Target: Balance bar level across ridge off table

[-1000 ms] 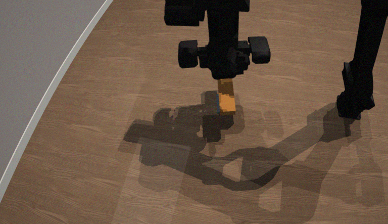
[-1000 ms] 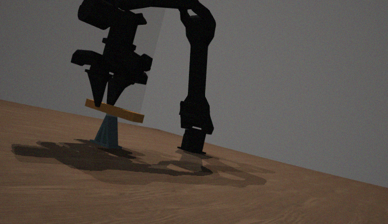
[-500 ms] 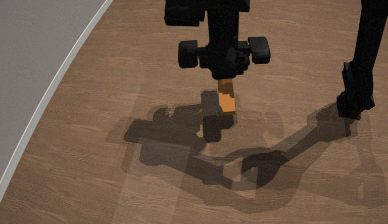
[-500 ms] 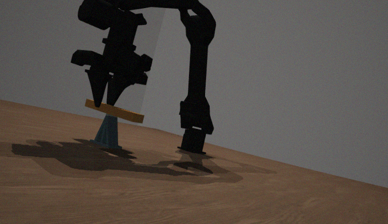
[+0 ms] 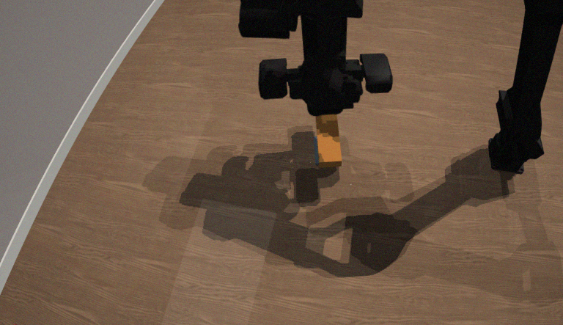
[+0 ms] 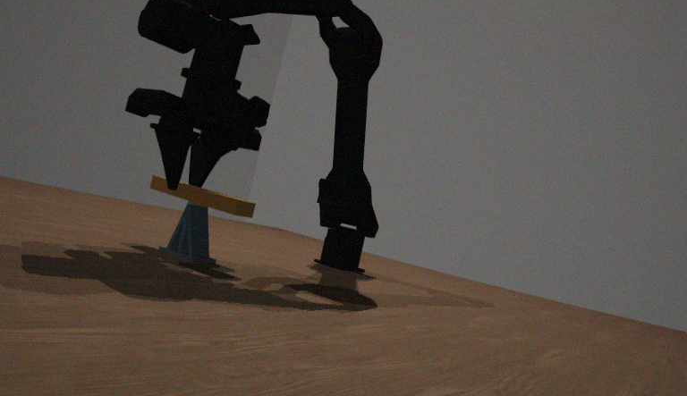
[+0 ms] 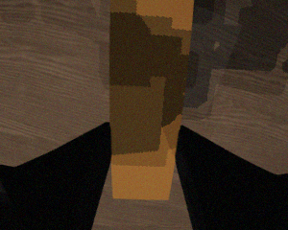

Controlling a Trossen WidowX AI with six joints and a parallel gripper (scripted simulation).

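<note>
Now: the orange bar 10 mm behind my gripper tip and 30 mm to the left of it. Also, from my gripper tip: green object: 400 mm ahead, 510 mm to the right, 60 mm below.
</note>
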